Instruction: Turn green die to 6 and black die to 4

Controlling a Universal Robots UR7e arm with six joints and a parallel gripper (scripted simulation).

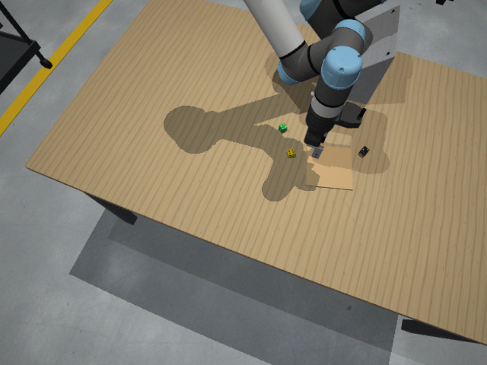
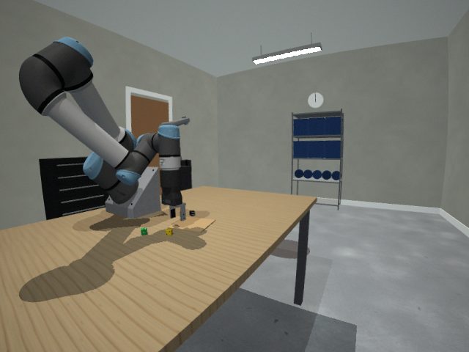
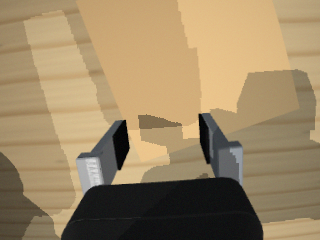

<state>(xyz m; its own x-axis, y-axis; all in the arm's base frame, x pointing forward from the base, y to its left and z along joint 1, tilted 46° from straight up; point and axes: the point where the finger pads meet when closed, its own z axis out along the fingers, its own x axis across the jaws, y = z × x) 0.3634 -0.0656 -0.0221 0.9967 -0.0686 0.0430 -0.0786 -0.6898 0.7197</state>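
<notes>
Now: the black die 5 cm behind my hand, 14 cm to the left of it and 4 cm below it. Also, from my hand: green die (6 cm behind, 12 cm to the right, 4 cm below); yellow die (2 cm ahead, 7 cm to the right, 4 cm below); tan mat (3 cm ahead, 5 cm to the left, 5 cm below).
</notes>
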